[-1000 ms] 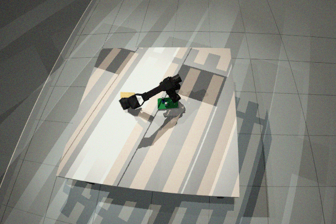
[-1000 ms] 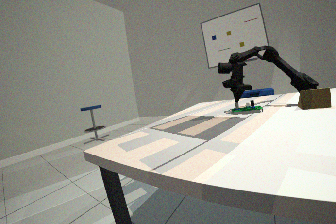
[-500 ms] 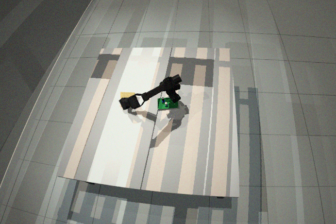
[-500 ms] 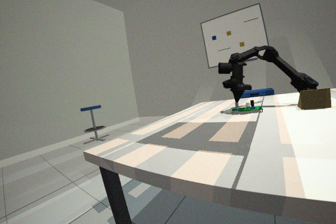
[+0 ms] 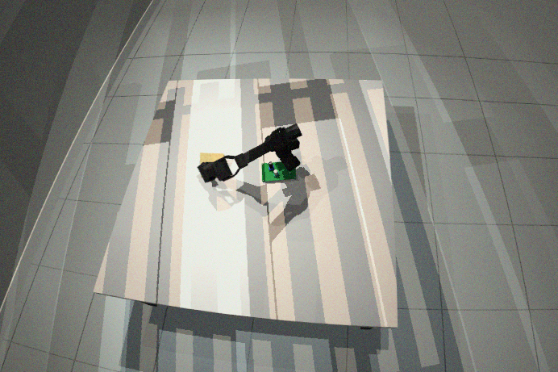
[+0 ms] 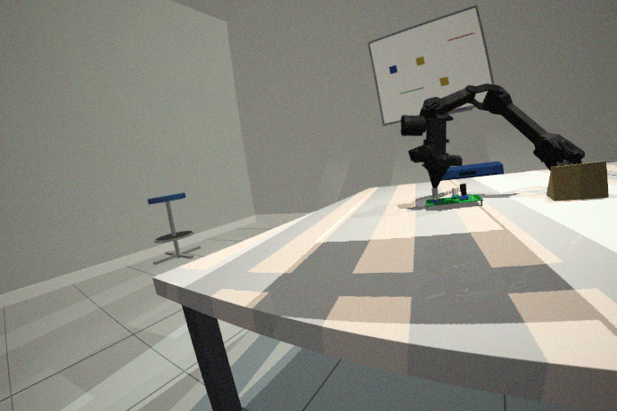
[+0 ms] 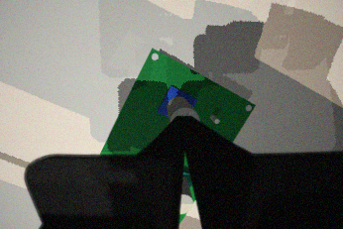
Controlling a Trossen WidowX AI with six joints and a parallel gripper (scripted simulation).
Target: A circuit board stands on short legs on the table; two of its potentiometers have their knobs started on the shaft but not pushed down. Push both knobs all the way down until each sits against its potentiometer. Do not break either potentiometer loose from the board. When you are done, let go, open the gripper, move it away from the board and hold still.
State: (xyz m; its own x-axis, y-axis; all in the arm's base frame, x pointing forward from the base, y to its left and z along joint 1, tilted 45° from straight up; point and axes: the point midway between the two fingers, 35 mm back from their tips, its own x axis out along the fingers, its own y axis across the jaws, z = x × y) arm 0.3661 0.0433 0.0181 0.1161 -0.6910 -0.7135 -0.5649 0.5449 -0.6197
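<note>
My gripper tip is now 1 cm above the grey knob. Round my gripper tip: black knob: 8 cm behind, 1 cm to the right, 1 cm below.
</note>
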